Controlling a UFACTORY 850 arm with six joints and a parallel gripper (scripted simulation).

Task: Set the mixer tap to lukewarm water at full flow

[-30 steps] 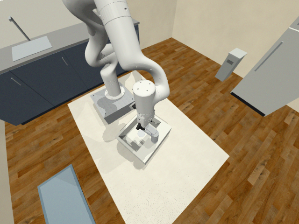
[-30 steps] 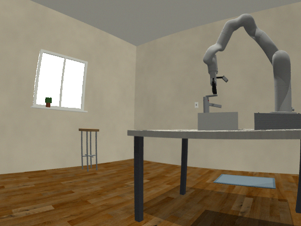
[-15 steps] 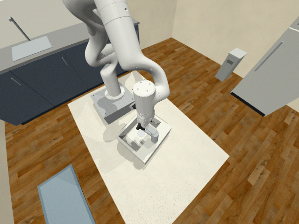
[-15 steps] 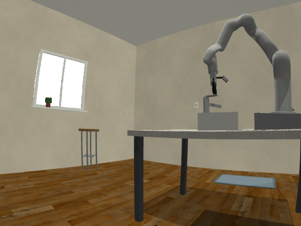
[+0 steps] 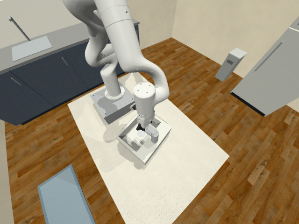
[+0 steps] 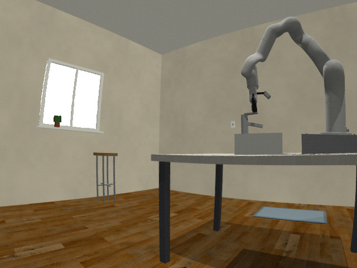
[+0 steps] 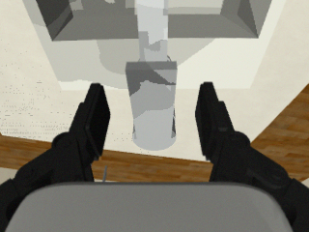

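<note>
The grey lever lies 3 cm below my hand, 3 cm ahead of it and 1 cm to the left of it. The rest, counted from my hand: grey mixer tap: 7 cm below, 5 cm ahead, 1 cm to the left; sink basin: 26 cm below, 4 cm behind, 1 cm to the right.
</note>
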